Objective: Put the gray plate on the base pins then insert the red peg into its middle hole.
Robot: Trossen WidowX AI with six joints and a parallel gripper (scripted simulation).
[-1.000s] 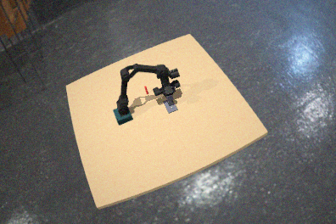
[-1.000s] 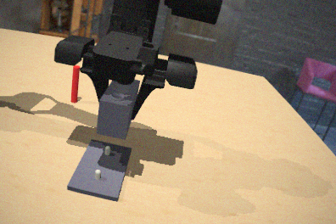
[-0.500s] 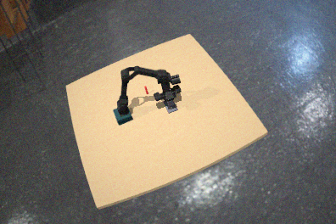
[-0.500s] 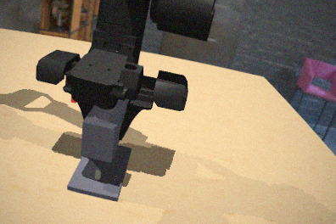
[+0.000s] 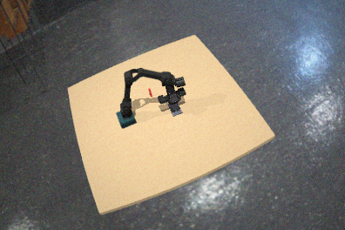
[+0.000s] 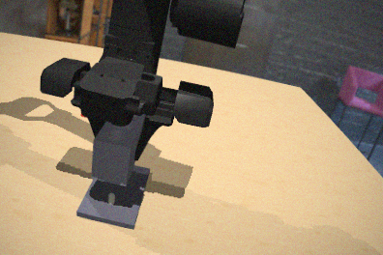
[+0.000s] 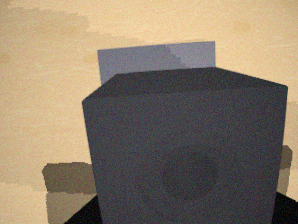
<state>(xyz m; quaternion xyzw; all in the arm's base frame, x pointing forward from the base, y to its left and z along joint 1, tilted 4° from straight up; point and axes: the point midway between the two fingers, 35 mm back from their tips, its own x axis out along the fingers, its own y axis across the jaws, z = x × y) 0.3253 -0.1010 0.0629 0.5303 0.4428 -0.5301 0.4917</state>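
Right now the base is 5 cm below my gripper tip. From my gripper tip the other things lie so: red peg (21 cm to the left, 9 cm behind, 2 cm below); then gray plate (3 cm above).
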